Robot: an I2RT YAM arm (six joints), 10 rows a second.
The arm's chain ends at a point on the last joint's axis. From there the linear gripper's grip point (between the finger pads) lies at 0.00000 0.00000 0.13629 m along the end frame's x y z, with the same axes.
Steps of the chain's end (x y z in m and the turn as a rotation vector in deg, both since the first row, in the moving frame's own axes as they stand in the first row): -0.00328 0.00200 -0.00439 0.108 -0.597 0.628; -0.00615 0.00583 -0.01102 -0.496 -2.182 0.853; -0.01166 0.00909 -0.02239 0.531 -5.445 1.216; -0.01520 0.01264 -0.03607 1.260 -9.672 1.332; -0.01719 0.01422 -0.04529 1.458 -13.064 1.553; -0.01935 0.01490 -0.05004 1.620 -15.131 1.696
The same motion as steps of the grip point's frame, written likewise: -0.00470 0.00174 -0.00440 0.108 -0.597 0.628; -0.01135 0.00697 -0.01112 -0.496 -2.182 0.853; -0.02458 0.00769 -0.02301 0.531 -5.445 1.216; -0.03806 0.00939 -0.03804 1.260 -9.672 1.332; -0.04794 0.01036 -0.04886 1.458 -13.064 1.553; -0.05486 0.01056 -0.05482 1.620 -15.131 1.696
